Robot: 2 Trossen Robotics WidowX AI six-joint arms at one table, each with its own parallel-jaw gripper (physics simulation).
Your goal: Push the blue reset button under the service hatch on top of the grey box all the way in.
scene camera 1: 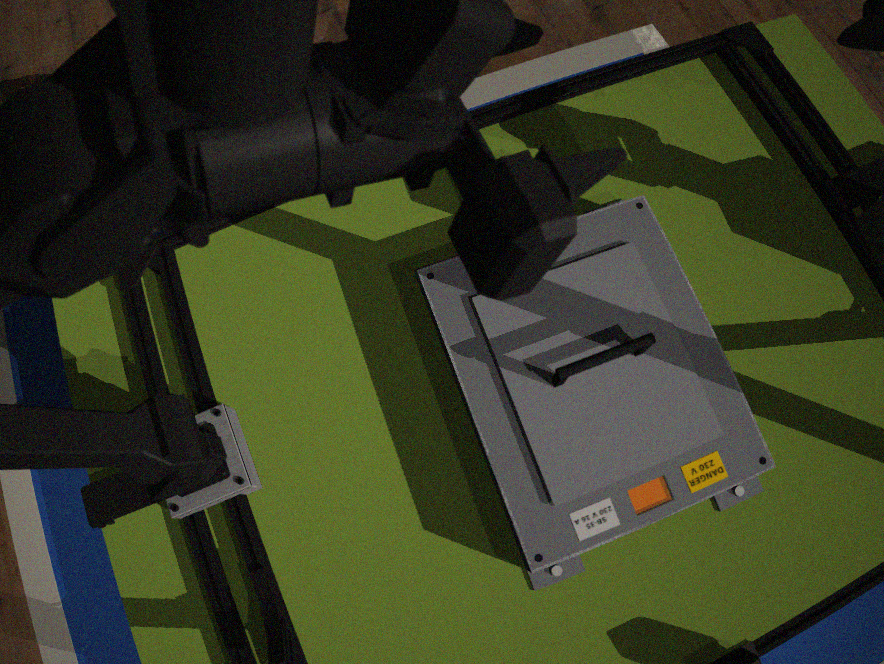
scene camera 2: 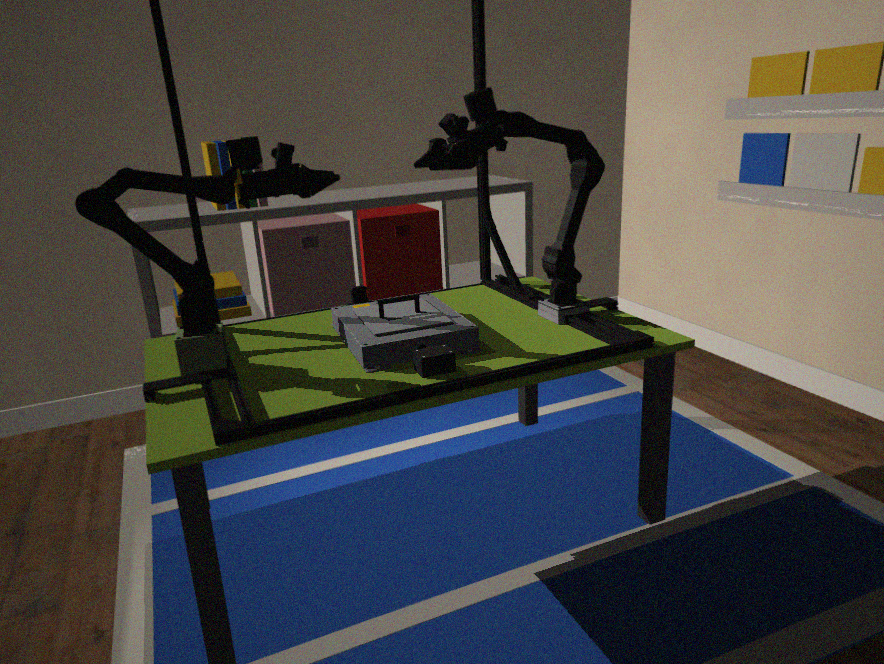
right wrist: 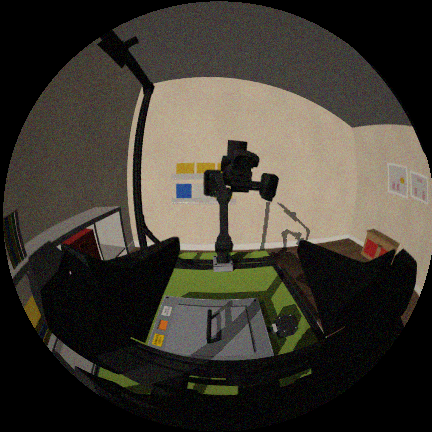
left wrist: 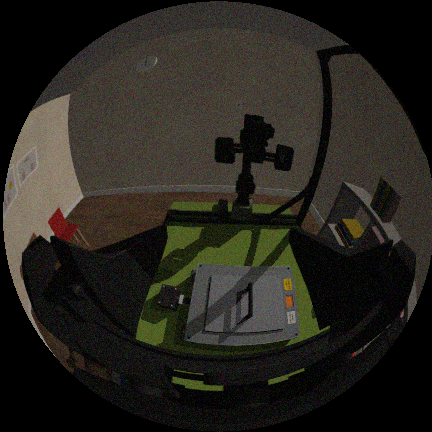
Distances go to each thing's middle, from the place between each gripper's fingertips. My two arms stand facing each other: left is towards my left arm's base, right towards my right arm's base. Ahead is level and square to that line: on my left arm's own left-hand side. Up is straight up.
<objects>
I see my right gripper 35 cm above the service hatch point(scene camera 1: 603, 386), 12 cm to the right of it and 4 cm past it.
Now: left hand 8 cm past the service hatch, 7 cm to the left of it and 35 cm above it.
</objects>
